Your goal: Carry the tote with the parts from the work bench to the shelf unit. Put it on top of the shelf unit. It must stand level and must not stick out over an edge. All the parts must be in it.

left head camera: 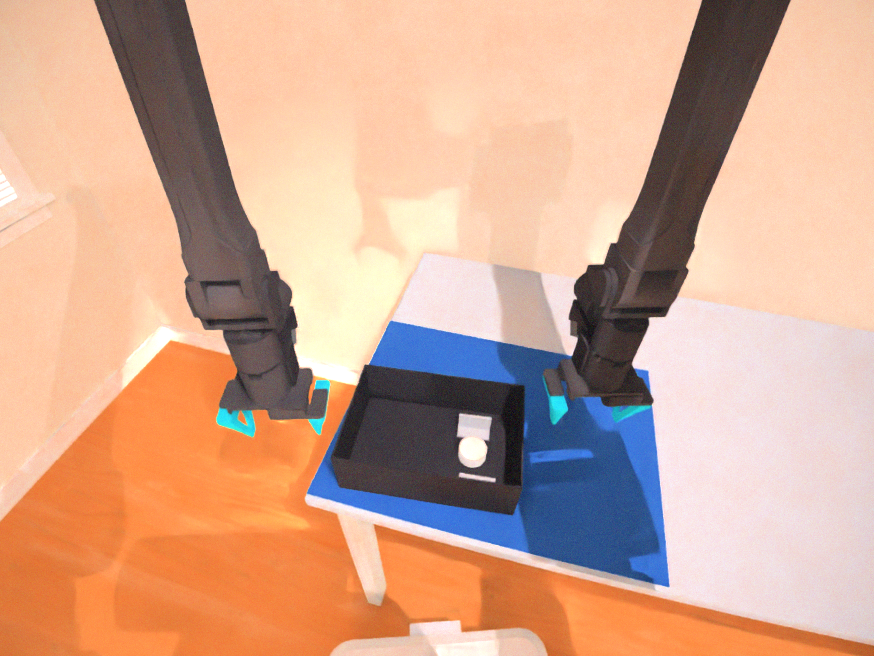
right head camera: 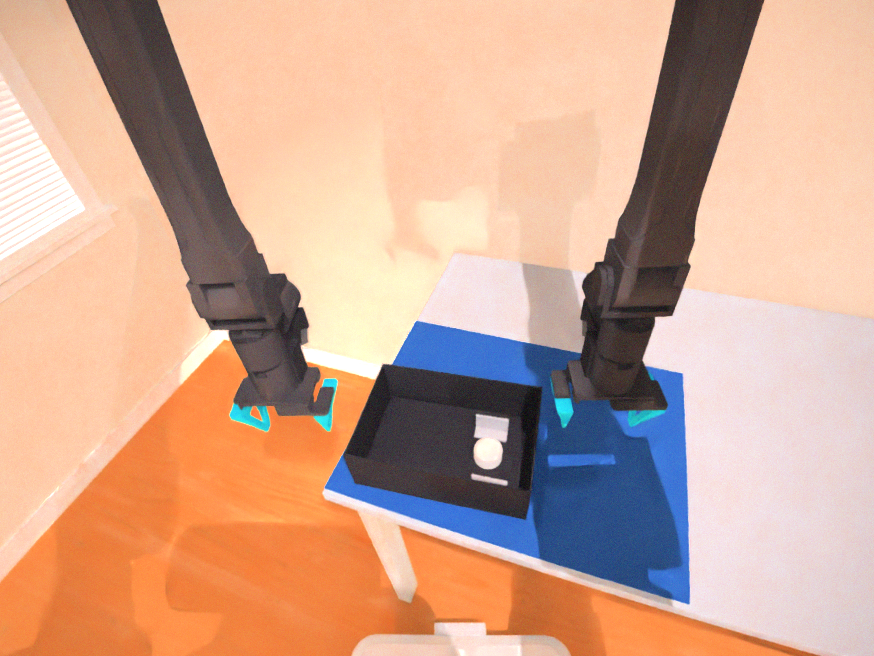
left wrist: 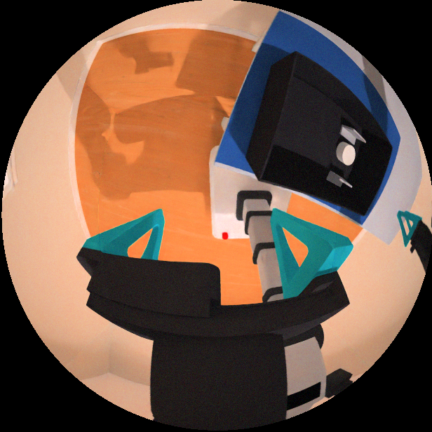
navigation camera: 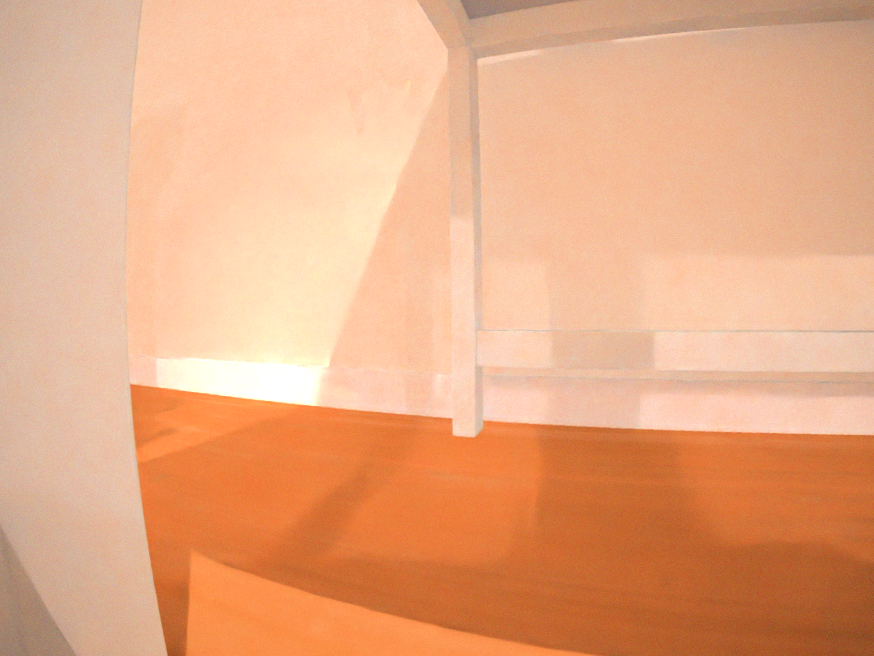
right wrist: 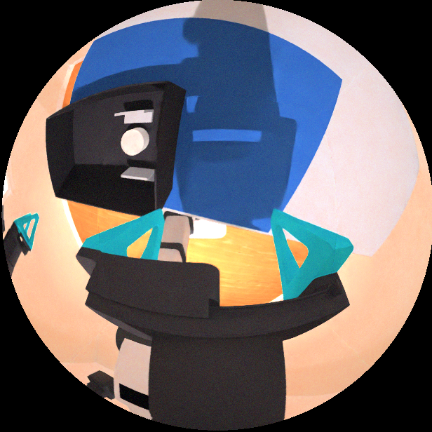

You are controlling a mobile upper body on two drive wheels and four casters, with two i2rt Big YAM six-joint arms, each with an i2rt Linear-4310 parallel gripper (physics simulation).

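Places are measured from the left arm's base along level axes (x left, y back, z up), in millimetres.
Pixels of known places: left gripper, fingertip midpoint: (left head camera: 286, 431) (right head camera: 298, 427); right gripper, fingertip midpoint: (left head camera: 583, 420) (right head camera: 596, 424).
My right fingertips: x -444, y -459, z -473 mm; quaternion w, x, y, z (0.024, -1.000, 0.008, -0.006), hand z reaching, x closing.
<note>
Ahead of a thing's pixels: the offset from my right fingertips to its top centre. "*": to the spot under its first point. Level surfaces: height alone.
The black open tote {dx +220, dy -63, dz -73 mm} (left head camera: 423, 487) (right head camera: 437, 487) (left wrist: 295, 110) (right wrist: 170, 135) stands on a blue mat near the left end of the work bench {dz -175 mm} (left head camera: 762, 451) (right head camera: 776, 451). In it, toward its right side, are a white round part {dx +151, dy -47, dz -146 mm} (left head camera: 472, 451) (right head camera: 487, 453) (right wrist: 134, 141), a pale angled part {dx +143, dy -94, dz -130 mm} (left head camera: 473, 426) (right head camera: 491, 427) and a thin pale part {dx +156, dy +26, dz -130 mm} (left head camera: 477, 477) (right head camera: 489, 479). My left gripper (left head camera: 285, 432) (right head camera: 297, 429) (left wrist: 217, 214) is open, left of the tote, apart from it. My right gripper (left head camera: 588, 421) (right head camera: 597, 425) (right wrist: 217, 214) is open, right of the tote. I cannot identify the shelf unit.
The blue mat {dz -172 mm} (left head camera: 437, 346) (right head camera: 465, 346) (right wrist: 310, 100) lies under the tote. A wall stands behind the bench. In the navigation camera, a bench leg {* dx +185, dy -602, dz -678 mm} (navigation camera: 464, 282) stands near the middle and a large pale upright surface (navigation camera: 63, 282) fills the left; I cannot tell what it belongs to.
</note>
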